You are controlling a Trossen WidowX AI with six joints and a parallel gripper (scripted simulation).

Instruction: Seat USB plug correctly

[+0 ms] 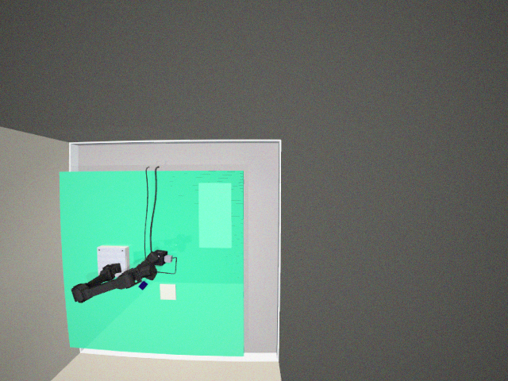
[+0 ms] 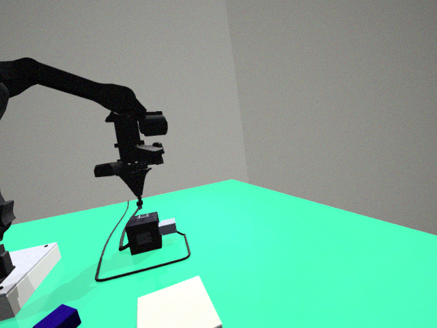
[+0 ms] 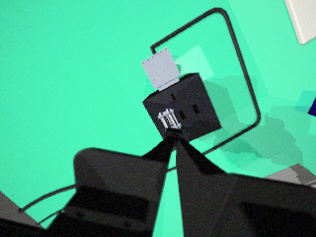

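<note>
My gripper tip is 2 cm above the black USB plug. The rest, counted from my gripper tip: dark blue block: 20 cm to the right, 17 cm behind, 12 cm below; silver-rimmed socket: 7 cm below, 1 cm to the left; cream pad: 27 cm to the right, 13 cm below, 1 cm behind.
</note>
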